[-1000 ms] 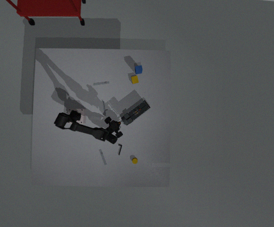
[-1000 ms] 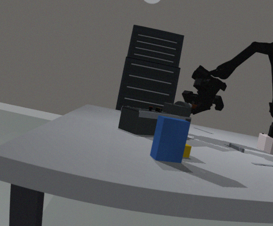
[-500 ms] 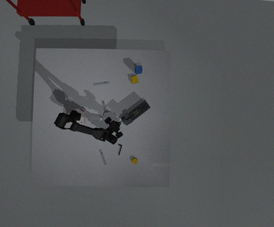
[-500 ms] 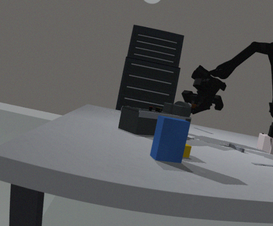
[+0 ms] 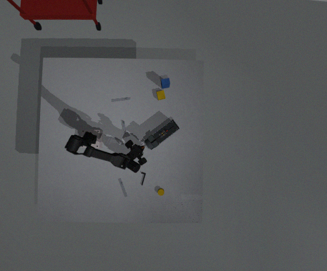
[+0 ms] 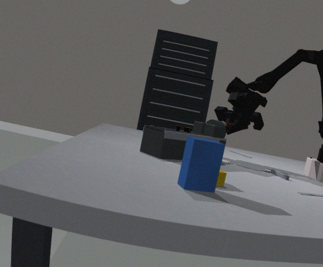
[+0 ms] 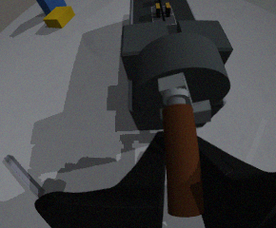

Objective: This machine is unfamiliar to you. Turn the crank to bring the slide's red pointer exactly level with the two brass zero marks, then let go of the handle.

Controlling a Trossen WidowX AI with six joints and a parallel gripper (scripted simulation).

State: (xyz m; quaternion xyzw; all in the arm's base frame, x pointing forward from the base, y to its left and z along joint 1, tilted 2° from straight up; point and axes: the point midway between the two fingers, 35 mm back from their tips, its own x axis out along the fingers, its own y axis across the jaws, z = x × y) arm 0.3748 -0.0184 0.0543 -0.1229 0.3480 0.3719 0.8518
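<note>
Right now my gripper tip is 30 mm below the brown crank handle, 10 mm to the left of it and 10 mm past it. From my gripper tip the other things lie so: red pointer: 150 mm ahead, 140 mm to the left, 10 mm below; then black hex key: 230 mm to the right, 90 mm below, 20 mm ahead; then yellow block: 410 mm to the left, 80 mm below, 70 mm ahead.
</note>
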